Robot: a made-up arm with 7 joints.
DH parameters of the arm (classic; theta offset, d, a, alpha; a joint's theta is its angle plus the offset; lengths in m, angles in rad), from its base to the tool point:
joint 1: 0 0.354 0 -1.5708
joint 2: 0 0 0 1.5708
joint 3: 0 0.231 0.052 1.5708
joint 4: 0 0 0.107 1.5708
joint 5: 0 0.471 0 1.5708
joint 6: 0 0 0.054 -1.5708
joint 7: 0 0.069 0 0
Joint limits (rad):
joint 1: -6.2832..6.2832
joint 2: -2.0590..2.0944
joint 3: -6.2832..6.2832
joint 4: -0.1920..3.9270
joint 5: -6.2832..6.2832
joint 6: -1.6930..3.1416
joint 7: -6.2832..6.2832
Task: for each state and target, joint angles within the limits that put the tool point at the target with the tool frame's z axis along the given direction. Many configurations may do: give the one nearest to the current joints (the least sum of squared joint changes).
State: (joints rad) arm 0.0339 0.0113 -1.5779 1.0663 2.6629 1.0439 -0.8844
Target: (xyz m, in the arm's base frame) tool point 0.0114 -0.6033 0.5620 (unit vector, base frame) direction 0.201 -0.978 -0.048
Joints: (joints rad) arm 0.0738 0.3967 -1.7233 1.3153 2.2840 0.3877 -0.8844
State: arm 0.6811 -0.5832 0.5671 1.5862 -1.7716 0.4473 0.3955
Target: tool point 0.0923 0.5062 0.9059 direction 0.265 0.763 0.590
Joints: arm 0.7507 0.0761 0.6455 2.1244 -2.5435 0.1788 0.3955
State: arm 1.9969 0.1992 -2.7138 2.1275 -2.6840 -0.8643 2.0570
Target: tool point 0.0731 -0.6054 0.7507 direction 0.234 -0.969 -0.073
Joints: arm 1.6158 -0.4302 -3.0892 2.3565 -2.8126 -0.4544 2.0570
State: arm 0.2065 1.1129 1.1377 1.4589 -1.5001 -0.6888 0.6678
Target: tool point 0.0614 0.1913 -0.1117 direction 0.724 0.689 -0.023
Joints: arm -0.3155 1.9185 0.3128 1.0794 -1.0846 -1.6639 0.6678
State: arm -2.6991 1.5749 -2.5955 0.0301 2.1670 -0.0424 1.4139
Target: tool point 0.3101 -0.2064 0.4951 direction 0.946 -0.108 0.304
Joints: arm -3.4066 1.2449 -3.5432 0.2292 2.2508 0.4852 1.4139
